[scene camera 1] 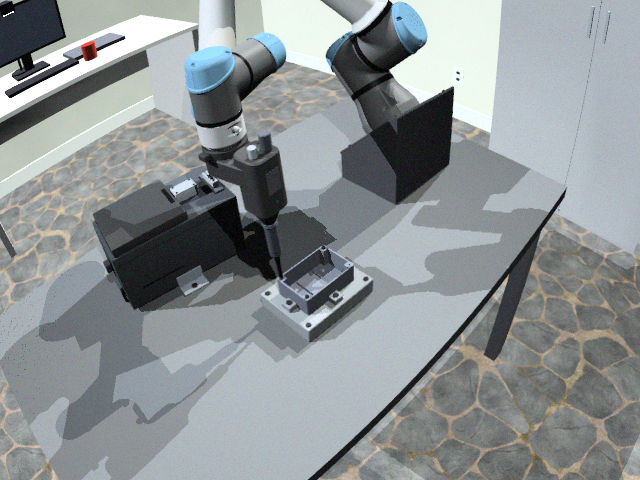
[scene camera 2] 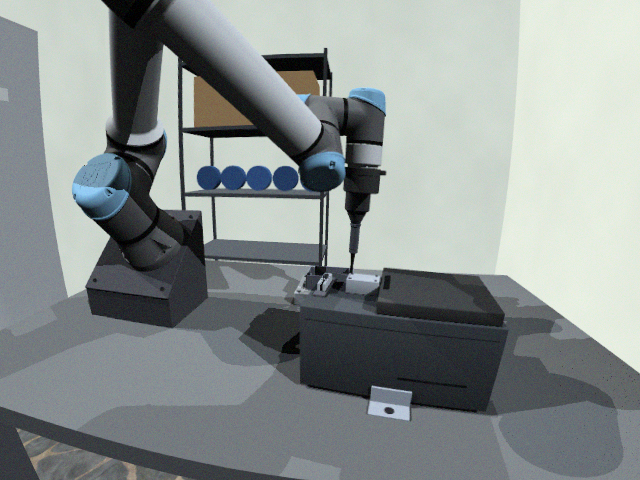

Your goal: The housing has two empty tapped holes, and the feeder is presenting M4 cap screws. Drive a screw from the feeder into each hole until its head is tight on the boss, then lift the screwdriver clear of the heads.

Labels:
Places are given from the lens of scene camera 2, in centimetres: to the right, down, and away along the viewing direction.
screw feeder [scene camera 2: 346,358]: 4, 17, 42

